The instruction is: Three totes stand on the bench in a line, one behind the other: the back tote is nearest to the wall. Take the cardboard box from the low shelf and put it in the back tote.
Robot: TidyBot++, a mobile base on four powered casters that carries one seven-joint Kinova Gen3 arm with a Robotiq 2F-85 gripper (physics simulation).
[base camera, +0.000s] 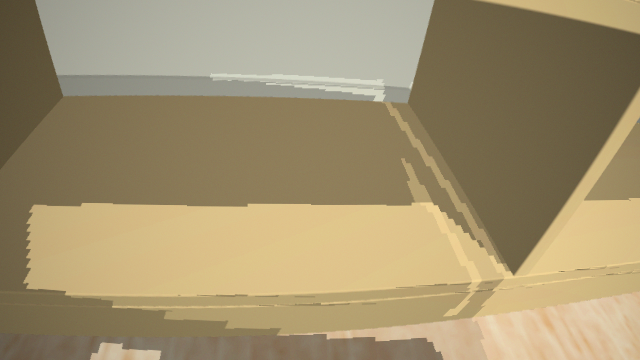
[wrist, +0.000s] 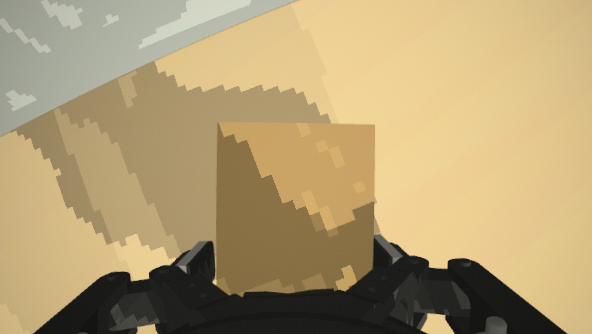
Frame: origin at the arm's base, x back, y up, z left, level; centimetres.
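Seen in the pictures: gripper, fingertip midpoint: (wrist: pixel 290 255).
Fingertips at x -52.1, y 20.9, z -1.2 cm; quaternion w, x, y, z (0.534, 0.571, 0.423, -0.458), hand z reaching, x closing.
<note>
Pixels of each thing's top centre, then the offset from my fingertips to it. "pt": a spot on its surface instead. Level surfaces: height alone.
- cardboard box at its top centre: (wrist: pixel 294 242) dx -1.9, dy +5.0, dz -0.7 cm
- light wood board at its surface level: dy +0.0 cm
- upright divider at a spot on its surface: (base camera: pixel 490 125) pt dx +7.2, dy -43.4, dz -19.5 cm
- wood-patterned floor at its surface level: dy -61.0 cm
The cardboard box (wrist: pixel 295 200) shows in the wrist view as a brown, nearly square top face, partly shaded. It is above a light wood board (wrist: pixel 475 125), which looks like the shelf. My gripper (wrist: pixel 290 255) is open wide, with one finger on each side of the box's near part. The gaps between the fingers and the box look very small; contact cannot be told. The box's near end is partly hidden by the gripper body. Neither the box nor the gripper shows in the base camera view. The three totes do not show in either view.
In the base camera view, a wooden compartment has a floor board (base camera: pixel 225 245), an upright divider (base camera: pixel 490 125) at the right and a side panel (base camera: pixel 20 75) at the left. A grey wall (base camera: pixel 240 40) (wrist: pixel 60 75) stands behind. The wood-patterned floor (base camera: pixel 575 325) lies in front.
</note>
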